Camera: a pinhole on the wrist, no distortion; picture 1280 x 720 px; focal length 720.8 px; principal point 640.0 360.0 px. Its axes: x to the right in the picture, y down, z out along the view. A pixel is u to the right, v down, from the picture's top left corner.
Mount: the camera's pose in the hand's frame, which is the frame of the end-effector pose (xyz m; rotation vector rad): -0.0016 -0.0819 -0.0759 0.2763 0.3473 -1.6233
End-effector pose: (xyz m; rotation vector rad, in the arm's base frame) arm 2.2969 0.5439 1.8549 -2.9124 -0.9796 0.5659
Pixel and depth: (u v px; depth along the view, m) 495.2 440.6 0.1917
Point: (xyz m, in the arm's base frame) 2.2080 0.6471 1.7543
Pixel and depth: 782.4 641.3 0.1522
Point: 2.2238 0.7121 1.8111
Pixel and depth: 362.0 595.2 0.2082
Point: 2.2522 0.6504 1.7073
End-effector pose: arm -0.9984 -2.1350 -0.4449 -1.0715 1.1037 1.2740
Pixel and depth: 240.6 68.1 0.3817
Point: -0.9665 -1.7950 -0.2605
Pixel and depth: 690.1 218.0 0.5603
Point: -0.6634 -1.7299 -0.2811
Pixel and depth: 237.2 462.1 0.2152
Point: -0.9396 -1.9642 -0.4628
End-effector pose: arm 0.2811 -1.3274 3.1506 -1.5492 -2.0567 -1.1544
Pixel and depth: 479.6 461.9 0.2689
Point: 0.1831 -1.1616 3.0089
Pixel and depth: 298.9 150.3 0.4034
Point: 0.3438 -1.1081 2.8337
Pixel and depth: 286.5 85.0 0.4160
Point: 0.3712 -1.1188 2.7993
